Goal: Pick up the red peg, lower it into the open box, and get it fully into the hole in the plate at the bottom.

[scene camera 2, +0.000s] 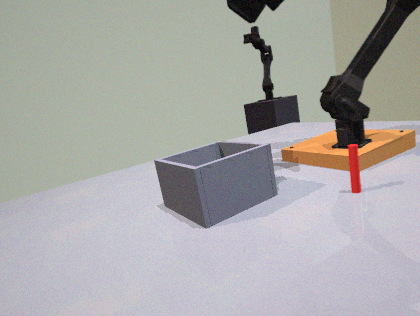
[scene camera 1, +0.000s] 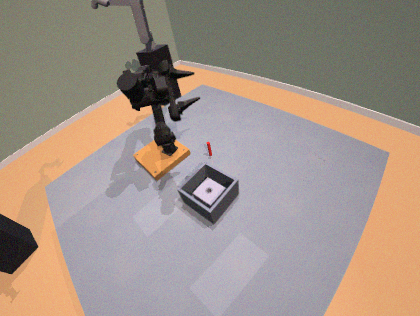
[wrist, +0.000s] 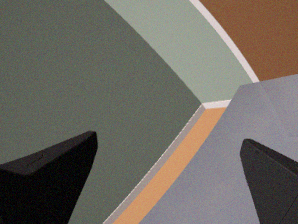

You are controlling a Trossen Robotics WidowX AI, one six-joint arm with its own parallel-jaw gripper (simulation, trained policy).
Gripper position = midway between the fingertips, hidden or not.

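My gripper (scene camera 1: pixel 197 85) is there for me to see, and so is a grey box (scene camera 1: pixel 231 183). Scene camera 2 gives me the box again (scene camera 2: pixel 209 184). The wrist view shows my gripper (wrist: pixel 171 144), but the grey box is out of frame in the wrist view.
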